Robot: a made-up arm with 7 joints.
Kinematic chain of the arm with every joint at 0, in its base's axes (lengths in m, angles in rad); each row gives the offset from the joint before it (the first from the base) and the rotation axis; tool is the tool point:
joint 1: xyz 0 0 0.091 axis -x
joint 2: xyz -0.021 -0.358 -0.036 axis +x
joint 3: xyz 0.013 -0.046 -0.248 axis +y
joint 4: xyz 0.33 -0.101 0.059 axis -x
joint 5: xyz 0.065 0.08 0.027 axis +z
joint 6: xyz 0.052 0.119 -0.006 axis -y
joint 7: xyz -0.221 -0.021 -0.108 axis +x
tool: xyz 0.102 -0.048 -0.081
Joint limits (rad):
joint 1: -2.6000..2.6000
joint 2: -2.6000..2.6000
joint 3: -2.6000..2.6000
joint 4: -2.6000..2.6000
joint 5: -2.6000..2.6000
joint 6: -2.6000..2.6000
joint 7: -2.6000..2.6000
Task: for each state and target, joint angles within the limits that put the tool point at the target. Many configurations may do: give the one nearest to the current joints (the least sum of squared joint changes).
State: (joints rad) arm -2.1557 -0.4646 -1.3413 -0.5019 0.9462 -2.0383 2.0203
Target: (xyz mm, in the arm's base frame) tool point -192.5 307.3 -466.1
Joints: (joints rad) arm -2.1241 -0.2633 -1.4095 -1.2023 1.3071 -1.9917 1.7432
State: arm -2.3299 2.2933 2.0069 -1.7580 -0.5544 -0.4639 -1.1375
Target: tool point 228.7 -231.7 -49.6
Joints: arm -2.5550 2.3630 1.4480 -1.7030 -0.5755 -0.4428 -1.0276
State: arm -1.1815 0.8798 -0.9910 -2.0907 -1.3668 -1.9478 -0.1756
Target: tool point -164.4 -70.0 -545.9
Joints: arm -1.0469 1.2495 -1.3123 -1.6876 -0.9691 -1.4170 -0.2998
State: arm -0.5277 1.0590 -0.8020 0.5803 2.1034 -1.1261 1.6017
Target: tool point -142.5 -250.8 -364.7
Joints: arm -0.7283 1.1719 -1.3519 0.6318 1.9995 -1.2989 1.6561
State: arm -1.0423 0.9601 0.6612 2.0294 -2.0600 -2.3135 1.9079
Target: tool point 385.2 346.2 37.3
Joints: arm -0.9378 0.9825 0.7649 2.0845 -2.2041 -2.3940 1.9106
